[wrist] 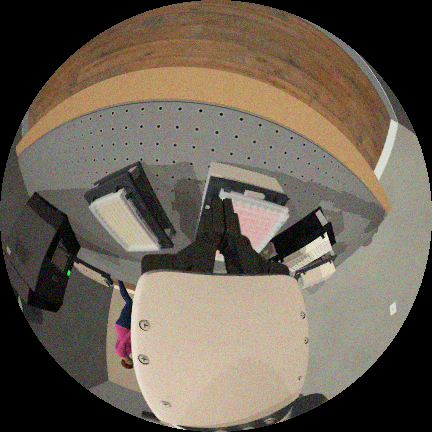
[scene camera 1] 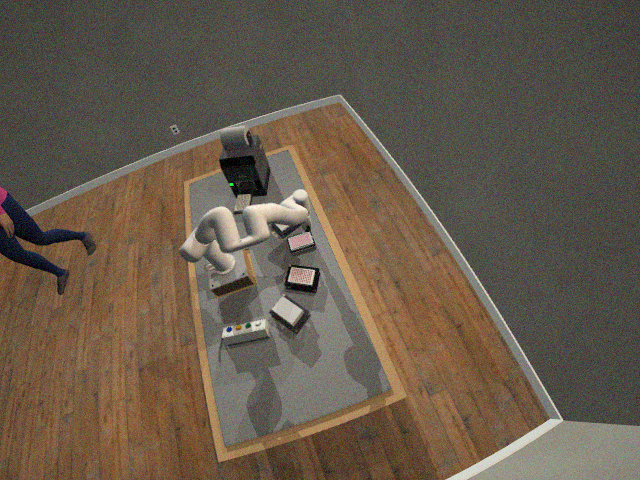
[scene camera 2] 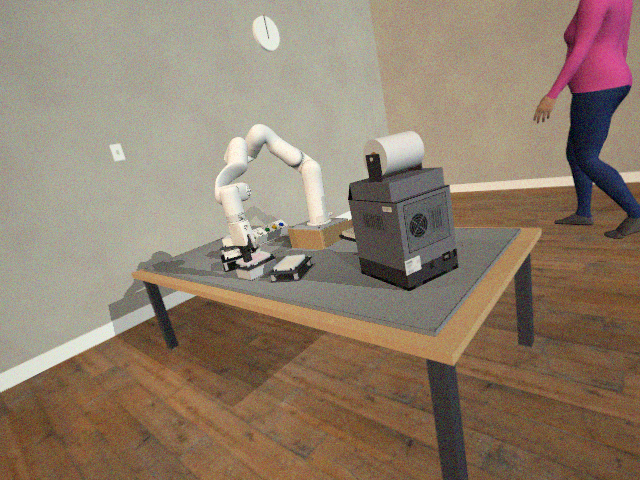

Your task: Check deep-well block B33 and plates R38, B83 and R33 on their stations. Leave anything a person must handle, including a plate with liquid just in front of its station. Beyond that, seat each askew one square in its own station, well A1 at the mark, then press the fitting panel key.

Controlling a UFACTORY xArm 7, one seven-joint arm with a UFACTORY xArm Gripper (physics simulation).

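Observation:
A pink-welled plate [scene camera 1: 301, 241] [scene camera 2: 255, 258] [wrist: 261, 222] lies on a raised station [scene camera 2: 250, 274] [wrist: 245, 175], whose black rim shows beside the plate in the wrist view. My gripper [scene camera 2: 248, 257] [wrist: 218, 208] is shut and empty, its tips at that plate's corner; contact cannot be told. A cream plate [scene camera 1: 287, 225] [scene camera 2: 291, 262] [wrist: 120, 223] sits on a black station to one side. A plate with red wells [scene camera 1: 302, 275] [wrist: 309, 254] and a pale block [scene camera 1: 287, 310] [wrist: 318, 274] stand on stations opposite. The key panel [scene camera 1: 245, 332] [scene camera 2: 271, 226] has coloured keys. Labels are unreadable.
A dark instrument [scene camera 1: 245, 167] [scene camera 2: 400, 232] [wrist: 37, 255] with a green light stands at one table end, a small plate [scene camera 1: 242, 203] [wrist: 92, 272] before it. The arm stands on a wooden block [scene camera 1: 233, 283] [scene camera 2: 312, 236]. A person [scene camera 1: 28, 232] [scene camera 2: 597, 82] [wrist: 124, 335] is away from the table.

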